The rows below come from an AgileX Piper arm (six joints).
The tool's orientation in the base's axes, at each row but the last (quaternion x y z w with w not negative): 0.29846, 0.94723, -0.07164, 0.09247; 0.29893, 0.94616, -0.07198, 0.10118; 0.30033, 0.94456, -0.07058, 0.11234; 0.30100, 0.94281, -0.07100, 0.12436
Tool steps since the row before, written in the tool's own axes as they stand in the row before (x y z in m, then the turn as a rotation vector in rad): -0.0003, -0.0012, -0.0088, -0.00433, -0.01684, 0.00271; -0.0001, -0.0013, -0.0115, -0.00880, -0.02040, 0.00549; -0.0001, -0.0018, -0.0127, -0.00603, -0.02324, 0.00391; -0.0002, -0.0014, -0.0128, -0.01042, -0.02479, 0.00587
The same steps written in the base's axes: -0.0016, 0.0005, 0.0087, -0.00590, -0.01658, -0.00034; -0.0024, 0.0012, 0.0113, -0.00397, -0.02247, -0.00171; -0.0031, 0.0010, 0.0124, -0.00810, -0.02293, -0.00071; -0.0031, 0.0014, 0.0124, -0.00517, -0.02700, -0.00128
